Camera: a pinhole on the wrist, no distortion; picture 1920 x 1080 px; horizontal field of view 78.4 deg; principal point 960.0 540.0 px. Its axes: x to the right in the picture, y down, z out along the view. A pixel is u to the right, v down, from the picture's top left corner.
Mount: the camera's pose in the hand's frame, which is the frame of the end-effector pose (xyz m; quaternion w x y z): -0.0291 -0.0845 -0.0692 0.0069 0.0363 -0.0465 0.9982
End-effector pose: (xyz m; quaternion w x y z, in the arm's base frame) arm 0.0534 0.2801 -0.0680 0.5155 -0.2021 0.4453 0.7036
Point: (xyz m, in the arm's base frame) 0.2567 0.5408 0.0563
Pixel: 1042 631
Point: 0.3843 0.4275 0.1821
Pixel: 1684 819
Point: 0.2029 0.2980 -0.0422
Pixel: 1403 829
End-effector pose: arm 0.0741 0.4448 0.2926 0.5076 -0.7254 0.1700 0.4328
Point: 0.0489 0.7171 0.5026
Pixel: 1432 976
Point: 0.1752 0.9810 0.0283
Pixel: 194 545
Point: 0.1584 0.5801 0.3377
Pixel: 528 866
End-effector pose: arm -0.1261 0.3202 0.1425 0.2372 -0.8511 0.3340 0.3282
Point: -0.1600 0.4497 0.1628
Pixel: 1528 276
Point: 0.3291 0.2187 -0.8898
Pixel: outside the picture
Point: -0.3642 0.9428 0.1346
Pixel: 1815 777
